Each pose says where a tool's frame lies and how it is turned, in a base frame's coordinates. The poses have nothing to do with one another.
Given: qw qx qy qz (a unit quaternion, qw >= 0); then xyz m.
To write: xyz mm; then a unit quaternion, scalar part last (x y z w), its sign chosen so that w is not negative. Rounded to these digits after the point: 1 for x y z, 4 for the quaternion.
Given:
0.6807 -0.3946 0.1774 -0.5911 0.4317 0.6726 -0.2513
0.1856 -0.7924 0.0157 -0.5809 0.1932 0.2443 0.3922
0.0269 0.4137 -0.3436 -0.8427 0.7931 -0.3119 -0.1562
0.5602 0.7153 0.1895 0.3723 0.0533 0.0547 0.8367
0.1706 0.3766 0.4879 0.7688 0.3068 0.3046 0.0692
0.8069 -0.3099 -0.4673 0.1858 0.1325 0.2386 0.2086
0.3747 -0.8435 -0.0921 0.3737 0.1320 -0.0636 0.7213
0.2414 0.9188 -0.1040 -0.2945 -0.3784 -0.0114 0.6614
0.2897 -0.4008 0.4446 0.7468 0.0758 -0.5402 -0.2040
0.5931 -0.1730 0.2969 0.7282 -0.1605 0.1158 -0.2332
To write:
431.7 672.6 -251.3 -0.3946 0.1774 -0.5911 0.6807
193.2 244.3 392.2 -0.7924 0.0157 -0.5809 0.1856
793.1 -311.9 -156.2 0.4137 -0.3436 -0.8427 0.0269
53.3 54.7 836.7 0.7153 0.1895 0.3723 0.5602
306.8 304.6 69.2 0.3766 0.4879 0.7688 0.1706
132.5 238.6 208.6 -0.3099 -0.4673 0.1858 0.8069
132.0 -63.6 721.3 -0.8435 -0.0921 0.3737 0.3747
-378.4 -11.4 661.4 0.9188 -0.1040 -0.2945 0.2414
75.8 -540.2 -204.0 -0.4008 0.4446 0.7468 0.2897
-160.5 115.8 -233.2 -0.1730 0.2969 0.7282 0.5931

